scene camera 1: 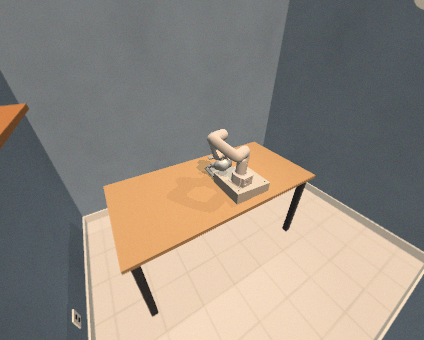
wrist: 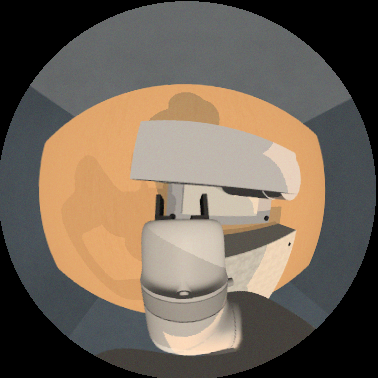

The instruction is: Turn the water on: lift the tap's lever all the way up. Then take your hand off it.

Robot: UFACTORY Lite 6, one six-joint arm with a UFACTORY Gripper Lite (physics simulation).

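Places are measured from the arm's base along level axes (x ahead, y left, z up), in millimetres.
Where they show: hand at its tool point: (scene camera 1: 213, 164) (wrist: 181, 206); arm's base at its link origin: (scene camera 1: 239, 180).
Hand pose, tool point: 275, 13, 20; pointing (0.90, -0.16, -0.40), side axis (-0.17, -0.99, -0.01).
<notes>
Each offset is from my tool point to the top centre of the thing, as dx, dy, dz. "pt": to the spot under its first point. Level surfaces: height alone.
The tap's long grey lever @[+28, -40, +50] (wrist: 210, 152) spans the middle of the wrist view, with its rounded end at the right. It covers most of the tap's body beneath it; how far it is raised is hard to tell. Below it shows a pale base plate @[pt -31, -93, -92] (wrist: 232, 204) with dark screws. My gripper (wrist: 181, 205) is open, with its two dark fingers apart and nothing held between them. The fingertips show just below the lever's near edge, over the plate's left part; I cannot tell whether they touch the lever. In the scene view the tap @[+12, -98, -94] (scene camera 1: 209, 171) is small and partly hidden by the arm.
The arm (scene camera 1: 228, 147) stands on a light base block (scene camera 1: 252, 191) (wrist: 260, 260), close beside the tap. Both are on the wooden table @[dz -106] (scene camera 1: 150, 220) (wrist: 55, 200). A grey wall (scene camera 1: 150, 90) rises behind the table's far edge.
</notes>
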